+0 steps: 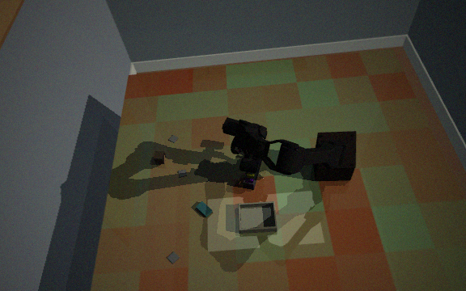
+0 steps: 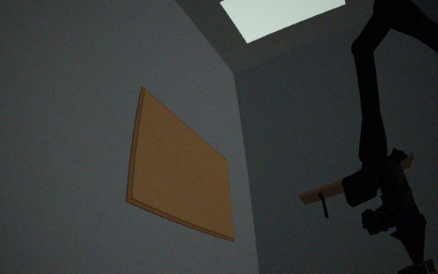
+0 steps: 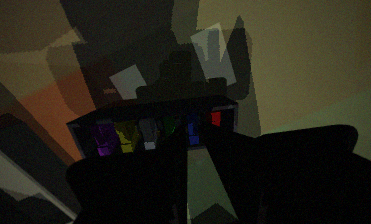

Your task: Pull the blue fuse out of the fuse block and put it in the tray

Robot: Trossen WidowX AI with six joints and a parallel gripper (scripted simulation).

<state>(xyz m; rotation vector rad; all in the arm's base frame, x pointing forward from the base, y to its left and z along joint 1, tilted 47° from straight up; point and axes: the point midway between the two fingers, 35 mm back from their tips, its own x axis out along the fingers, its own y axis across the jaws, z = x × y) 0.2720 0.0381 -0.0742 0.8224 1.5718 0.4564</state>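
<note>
Right now the blue fuse is 1 cm below my gripper tip. Also, from my gripper tip: tan cube: 38 cm ahead, 4 cm to the right, 2 cm below; teal block: 19 cm ahead, 18 cm to the left, 3 cm below; grey tray: 22 cm to the left, 3 cm below, 1 cm behind.
</note>
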